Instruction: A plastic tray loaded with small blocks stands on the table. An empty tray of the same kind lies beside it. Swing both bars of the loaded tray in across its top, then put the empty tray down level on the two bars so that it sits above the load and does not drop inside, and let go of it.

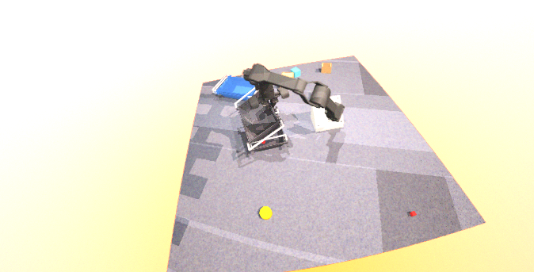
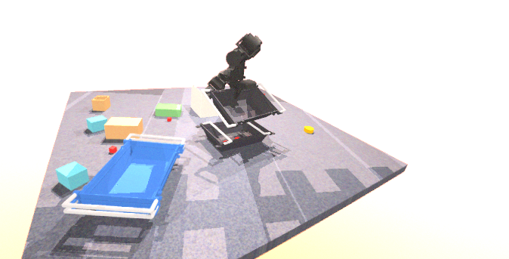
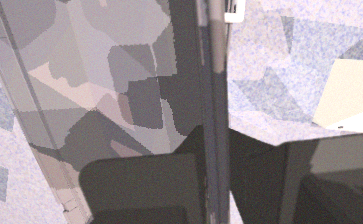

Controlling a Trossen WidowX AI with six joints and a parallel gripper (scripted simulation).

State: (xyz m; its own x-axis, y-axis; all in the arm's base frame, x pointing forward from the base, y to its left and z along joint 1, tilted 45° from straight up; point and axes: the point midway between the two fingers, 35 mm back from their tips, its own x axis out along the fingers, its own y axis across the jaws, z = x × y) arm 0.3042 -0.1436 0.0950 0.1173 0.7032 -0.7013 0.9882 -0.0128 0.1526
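Right now the dark tray is 8 cm ahead of my gripper tip and 1 cm to the left of it. Round my gripper tip: green block (34 cm behind, 16 cm to the right, 16 cm below); then yellow disc (14 cm ahead, 42 cm to the left, 17 cm below).
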